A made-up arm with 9 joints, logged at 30 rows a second.
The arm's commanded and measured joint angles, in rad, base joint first. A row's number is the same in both.
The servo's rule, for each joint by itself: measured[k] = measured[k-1] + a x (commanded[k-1-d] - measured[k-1]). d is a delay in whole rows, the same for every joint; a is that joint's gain. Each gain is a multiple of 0.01, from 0.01 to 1. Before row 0 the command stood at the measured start. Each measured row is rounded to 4 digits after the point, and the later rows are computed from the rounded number. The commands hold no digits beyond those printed.
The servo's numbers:
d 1
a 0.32 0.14 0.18 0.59 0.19 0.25 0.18 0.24 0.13
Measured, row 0:
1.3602 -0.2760 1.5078 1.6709 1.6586 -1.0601 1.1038 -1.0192 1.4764
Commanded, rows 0 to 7:
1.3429 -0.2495 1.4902 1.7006 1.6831 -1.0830 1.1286 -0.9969 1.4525
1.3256 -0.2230 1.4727 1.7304 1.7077 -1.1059 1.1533 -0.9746 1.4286
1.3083 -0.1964 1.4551 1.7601 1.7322 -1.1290 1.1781 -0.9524 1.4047
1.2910 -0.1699 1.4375 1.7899 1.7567 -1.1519 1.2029 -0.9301 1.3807
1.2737 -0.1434 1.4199 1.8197 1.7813 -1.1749 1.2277 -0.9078 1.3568
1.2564 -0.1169 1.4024 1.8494 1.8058 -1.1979 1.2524 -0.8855 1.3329
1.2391 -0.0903 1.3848 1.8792 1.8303 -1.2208 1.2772 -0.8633 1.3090
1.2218 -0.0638 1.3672 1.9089 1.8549 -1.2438 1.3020 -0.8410 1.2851
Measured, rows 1 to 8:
1.3602 -0.2760 1.5078 1.6709 1.6586 -1.0601 1.1038 -1.0192 1.4764
1.3547 -0.2723 1.5046 1.6884 1.6633 -1.0658 1.1083 -1.0138 1.4733
1.3454 -0.2654 1.4989 1.7132 1.6717 -1.0758 1.1164 -1.0044 1.4675
1.3335 -0.2557 1.4910 1.7409 1.6832 -1.0891 1.1275 -0.9919 1.4593
1.3199 -0.2437 1.4814 1.7698 1.6972 -1.1048 1.1411 -0.9771 1.4491
1.3051 -0.2297 1.4703 1.7992 1.7132 -1.1223 1.1567 -0.9605 1.4371
1.2895 -0.2139 1.4581 1.8288 1.7308 -1.1412 1.1739 -0.9425 1.4236
1.2734 -0.1966 1.4449 1.8585 1.7497 -1.1611 1.1925 -0.9235 1.4087

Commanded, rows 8 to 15:
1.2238 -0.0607 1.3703 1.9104 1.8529 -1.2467 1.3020 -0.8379 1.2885
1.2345 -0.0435 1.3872 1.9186 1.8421 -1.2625 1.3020 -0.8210 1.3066
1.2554 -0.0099 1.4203 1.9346 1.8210 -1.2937 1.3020 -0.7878 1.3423
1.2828 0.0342 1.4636 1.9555 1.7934 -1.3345 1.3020 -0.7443 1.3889
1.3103 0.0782 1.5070 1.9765 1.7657 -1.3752 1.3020 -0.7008 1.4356
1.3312 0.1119 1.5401 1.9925 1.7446 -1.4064 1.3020 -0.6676 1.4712
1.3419 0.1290 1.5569 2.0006 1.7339 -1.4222 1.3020 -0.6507 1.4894
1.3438 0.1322 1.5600 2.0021 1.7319 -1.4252 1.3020 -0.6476 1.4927
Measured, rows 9 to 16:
1.2569 -0.1780 1.4309 1.8882 1.7697 -1.1818 1.2122 -0.9037 1.3926
1.2463 -0.1616 1.4200 1.9013 1.7855 -1.1980 1.2284 -0.8879 1.3791
1.2425 -0.1451 1.4141 1.9115 1.7963 -1.2141 1.2416 -0.8718 1.3697
1.2466 -0.1262 1.4152 1.9251 1.8010 -1.2340 1.2525 -0.8516 1.3661
1.2582 -0.1037 1.4239 1.9430 1.7996 -1.2591 1.2614 -0.8258 1.3691
1.2749 -0.0782 1.4389 1.9628 1.7932 -1.2881 1.2687 -0.7958 1.3777
1.2929 -0.0516 1.4571 1.9803 1.7840 -1.3177 1.2747 -0.7650 1.3899
1.3086 -0.0263 1.4751 1.9923 1.7745 -1.3438 1.2796 -0.7376 1.4028

